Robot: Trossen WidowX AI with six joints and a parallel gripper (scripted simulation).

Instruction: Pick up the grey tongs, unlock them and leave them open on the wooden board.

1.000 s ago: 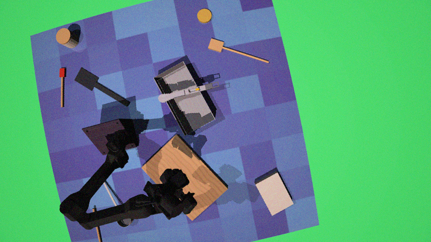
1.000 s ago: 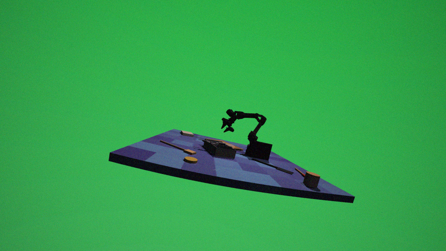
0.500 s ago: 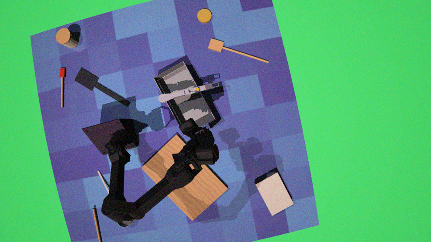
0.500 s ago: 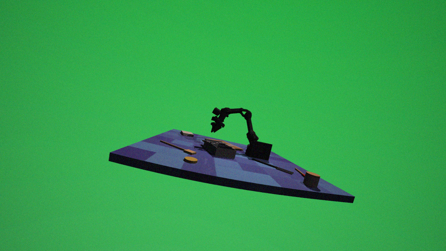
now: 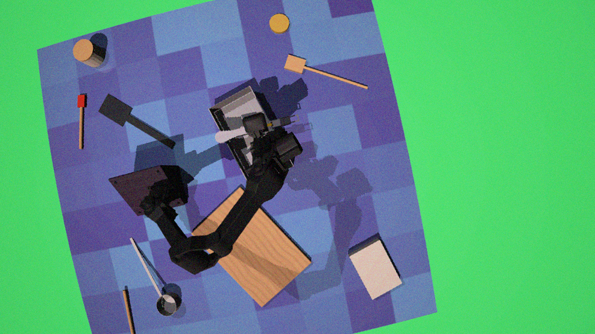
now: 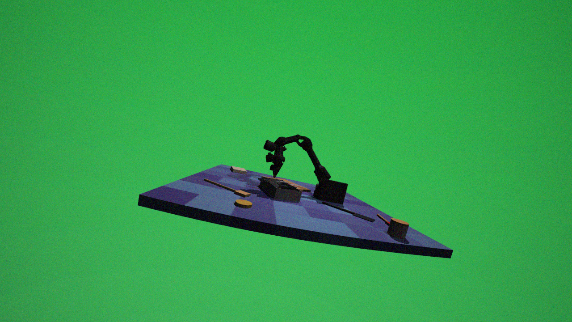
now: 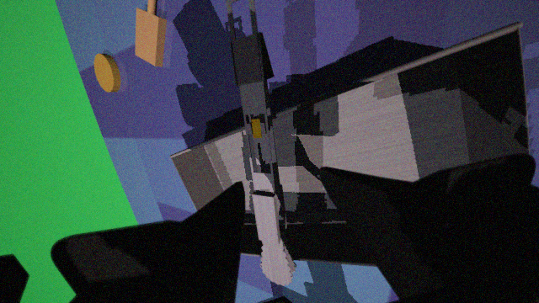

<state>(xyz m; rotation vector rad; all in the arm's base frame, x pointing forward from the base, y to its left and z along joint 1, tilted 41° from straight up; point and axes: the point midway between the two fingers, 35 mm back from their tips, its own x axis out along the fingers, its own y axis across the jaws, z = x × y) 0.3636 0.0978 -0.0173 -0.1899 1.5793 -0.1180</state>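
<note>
Right now the yellow lock piece is 3 cm ahead of my gripper tip, 3 cm to the left of it and 3 cm below it. The rest, counted from my gripper tip: orange disc 14 cm ahead, 39 cm to the left, 9 cm below; roasting tin 4 cm behind, 1 cm to the left, 7 cm below; wooden board 13 cm behind, 36 cm to the right, 9 cm below.
</note>
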